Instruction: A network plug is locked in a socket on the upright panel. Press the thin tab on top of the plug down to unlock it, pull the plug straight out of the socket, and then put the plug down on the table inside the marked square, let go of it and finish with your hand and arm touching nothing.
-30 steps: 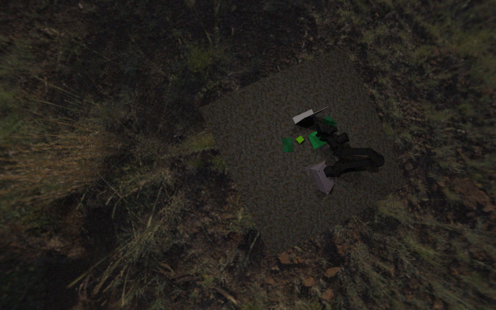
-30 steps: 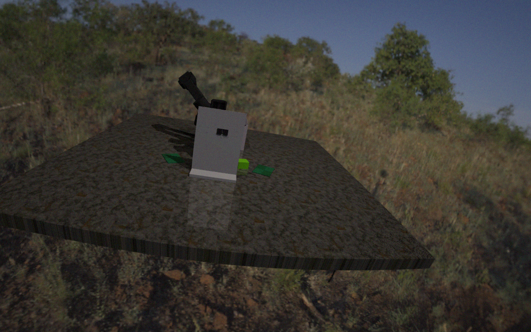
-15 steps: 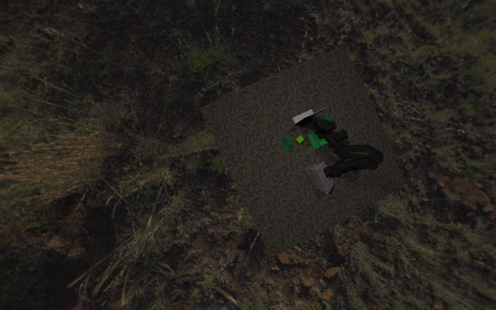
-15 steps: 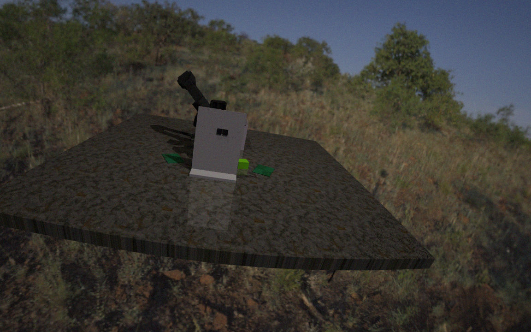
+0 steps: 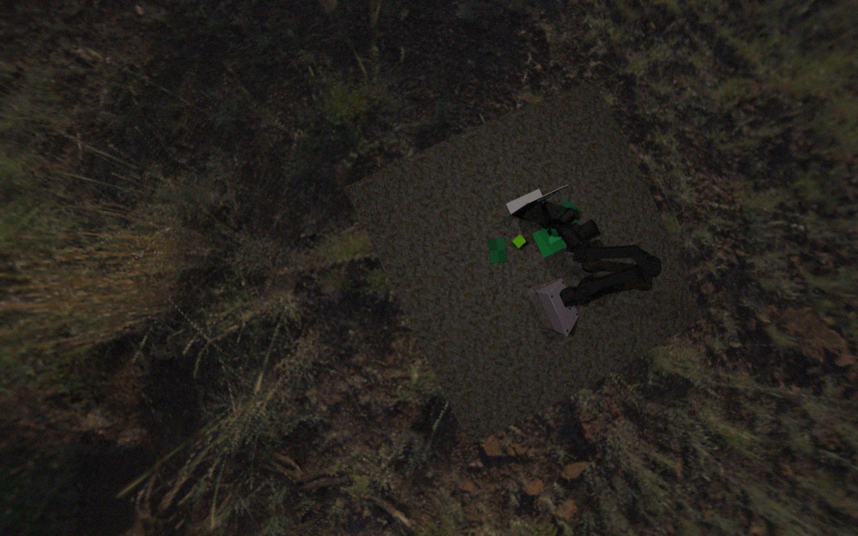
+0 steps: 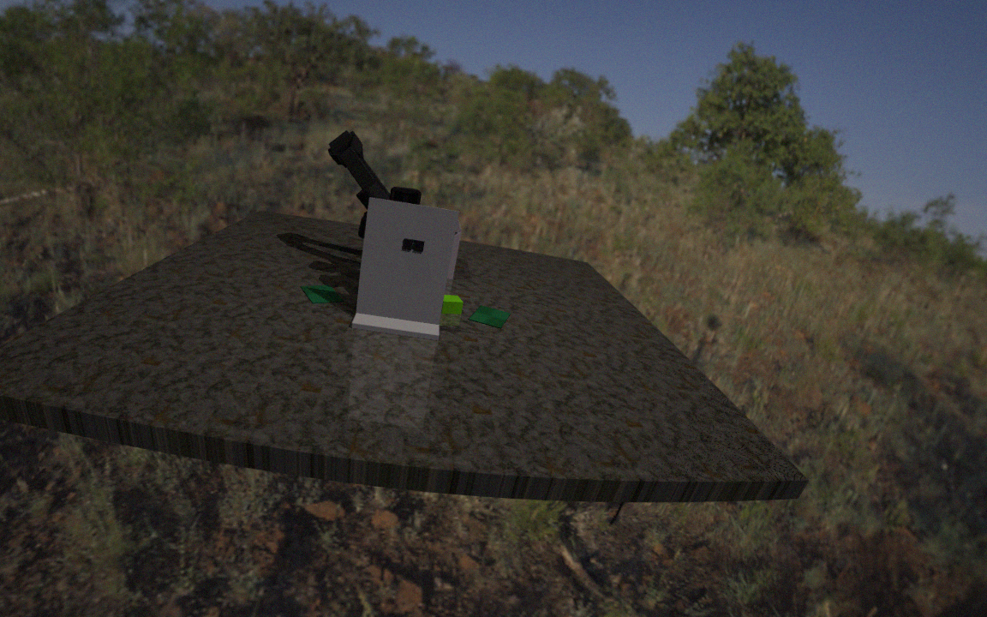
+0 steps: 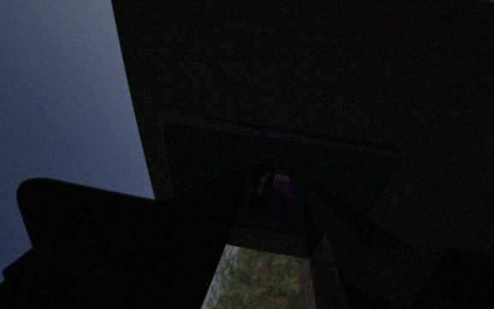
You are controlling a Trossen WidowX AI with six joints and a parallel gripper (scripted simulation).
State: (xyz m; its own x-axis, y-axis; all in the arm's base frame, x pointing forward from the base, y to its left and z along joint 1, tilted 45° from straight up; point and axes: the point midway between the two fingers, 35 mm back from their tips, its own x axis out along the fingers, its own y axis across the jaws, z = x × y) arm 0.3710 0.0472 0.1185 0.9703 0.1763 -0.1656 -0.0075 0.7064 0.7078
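Right now the upright panel is 3 cm ahead of my gripper tip, 1 cm to the left of it and 6 cm below it. Also, from my gripper tip: network plug: 1 cm ahead.
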